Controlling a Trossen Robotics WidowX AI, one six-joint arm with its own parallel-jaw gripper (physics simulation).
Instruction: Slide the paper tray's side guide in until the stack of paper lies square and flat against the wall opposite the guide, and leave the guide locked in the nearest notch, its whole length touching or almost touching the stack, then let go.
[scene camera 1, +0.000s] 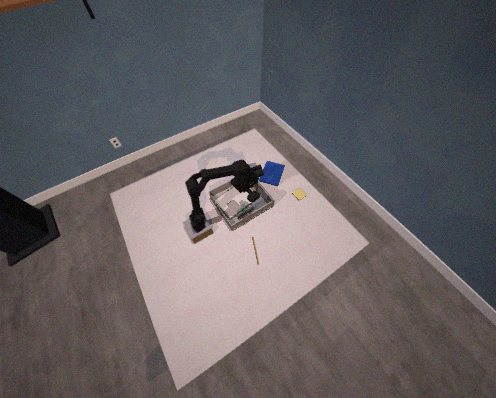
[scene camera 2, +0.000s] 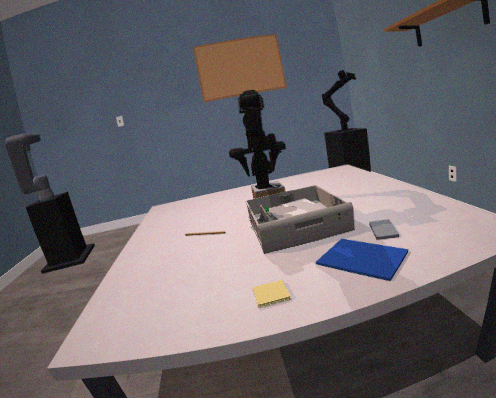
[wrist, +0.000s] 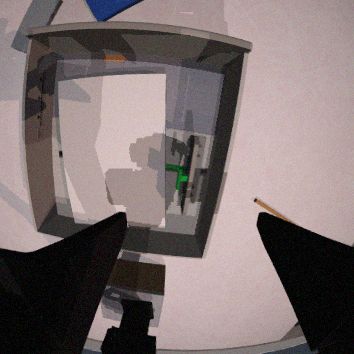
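Seen in the pictures: gripper, fingertip midpoint: (scene camera 1: 245, 196) (scene camera 2: 261, 174) (wrist: 192, 219); arm's base, origin of the base link: (scene camera 1: 198, 226) (scene camera 2: 263, 186) (wrist: 137, 308).
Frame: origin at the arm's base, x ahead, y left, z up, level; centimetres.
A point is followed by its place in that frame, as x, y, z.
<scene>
The grey paper tray (scene camera 1: 232, 225) @[15.9, -13.1, 0.0] (scene camera 2: 280, 237) @[48.8, -11.7, -4.0] (wrist: 140, 27) @[48.3, -3.8, 1.1] stands on the table. The white paper stack (scene camera 2: 310, 205) @[29.3, 8.6, -4.2] (wrist: 132, 105) @[39.5, -1.6, -4.2] lies in it, near the left wall in the wrist view, with a narrow gap that looks wider toward the near end. The side guide (wrist: 193, 160) @[31.9, -10.4, -0.4], a grey upright bar, stands on the right side of the tray, with a gap between it and the stack. Its green lever (scene camera 2: 267, 209) @[30.6, -8.9, -0.7] (wrist: 182, 176) @[29.4, -9.0, -1.1] points toward the stack. My gripper (scene camera 2: 260, 174) @[30.6, -8.9, 12.3] (wrist: 192, 219) @[30.6, -8.9, 12.3] is open and empty above the tray, its fingers wide apart. Whether the guide sits in a notch cannot be told.
A blue folder (scene camera 1: 272, 173) @[67.8, 3.5, -7.5] (scene camera 2: 362, 258) @[69.3, 3.3, -7.5] (wrist: 107, 7) @[58.2, 3.9, -7.5] and a grey slab (scene camera 2: 384, 229) @[60.0, 19.0, -7.3] (wrist: 37, 20) @[58.6, 18.5, -7.3] lie beyond the tray's far wall in the wrist view. A yellow pad (scene camera 1: 299, 194) @[68.5, -23.0, -7.3] (scene camera 2: 271, 293) @[69.9, -22.7, -7.3] and a pencil (scene camera 1: 255, 251) @[17.3, -32.7, -7.5] (scene camera 2: 205, 233) @[18.3, -31.7, -7.8] (wrist: 272, 210) @[19.8, -29.1, -7.6] lie on the table.
</scene>
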